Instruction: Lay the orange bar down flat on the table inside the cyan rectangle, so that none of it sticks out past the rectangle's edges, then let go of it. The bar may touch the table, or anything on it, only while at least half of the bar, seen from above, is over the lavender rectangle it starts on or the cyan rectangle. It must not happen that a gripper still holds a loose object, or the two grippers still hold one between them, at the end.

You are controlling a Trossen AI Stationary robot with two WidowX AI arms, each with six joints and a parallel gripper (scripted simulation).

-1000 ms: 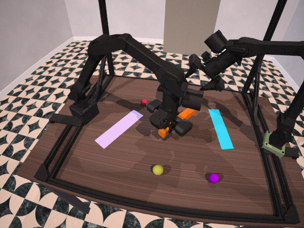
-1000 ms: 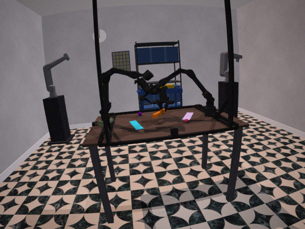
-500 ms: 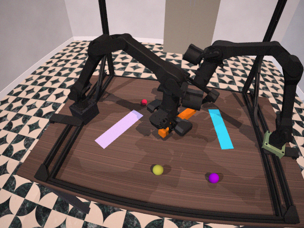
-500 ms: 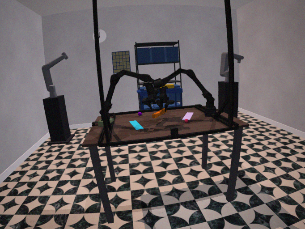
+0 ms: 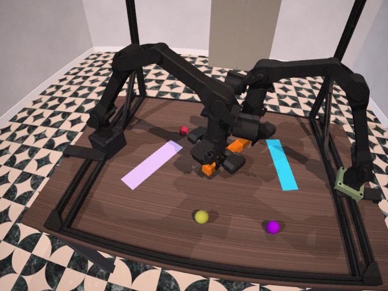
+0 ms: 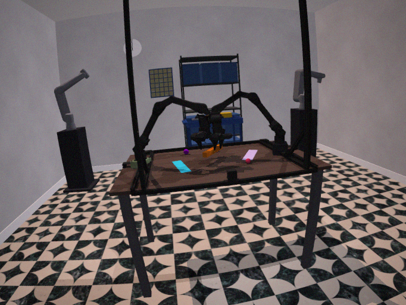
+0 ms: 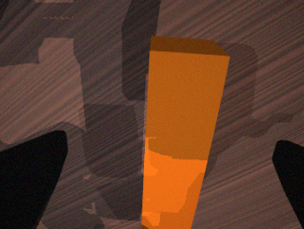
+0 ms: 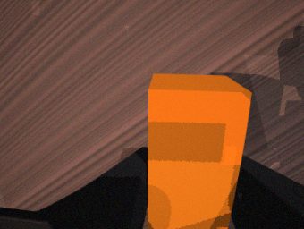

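Right now the orange bar is 60 mm below my left hand, 60 mm ahead of it and 40 mm to the right of it. From my left hand the other things lie so: yellow ball (290 mm ahead, 100 mm below, 90 mm to the right); then cyan rectangle (170 mm to the left, 120 mm below); then red ball (230 mm to the right, 110 mm below, 70 mm behind).
Right now my right hand is 6 cm past the orange bar, 4 cm to the right of it and 3 cm above it. From my right hand the other things lie so: yellow ball: 16 cm ahead, 7 cm below; lavender rectangle: 1 cm behind, 22 cm to the right, 9 cm below; red ball: 19 cm behind, 15 cm to the right, 8 cm below.
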